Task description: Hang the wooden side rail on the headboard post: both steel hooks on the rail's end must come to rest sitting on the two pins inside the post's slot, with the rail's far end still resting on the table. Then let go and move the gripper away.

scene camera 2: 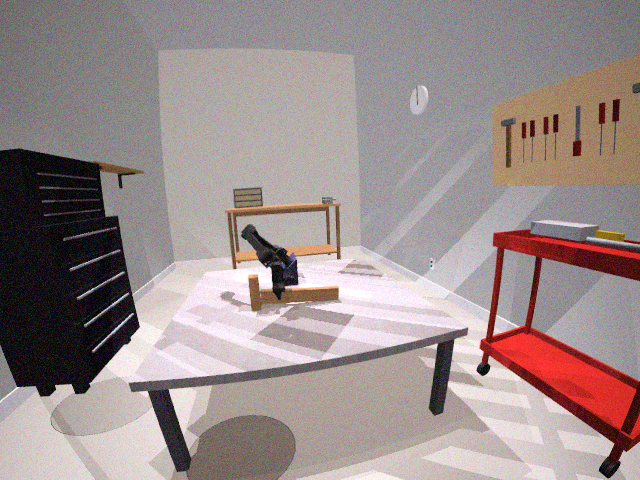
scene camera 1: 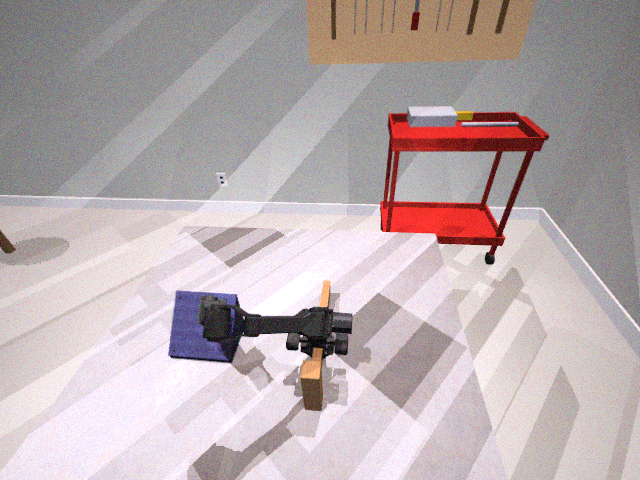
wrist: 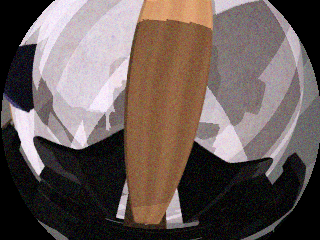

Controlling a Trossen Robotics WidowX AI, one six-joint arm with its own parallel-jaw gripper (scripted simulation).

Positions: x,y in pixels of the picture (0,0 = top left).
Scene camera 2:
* wooden side rail: 290,295
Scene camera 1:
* my gripper: 318,357
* headboard post: 311,374
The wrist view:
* my gripper: 154,130
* wooden side rail: 167,79
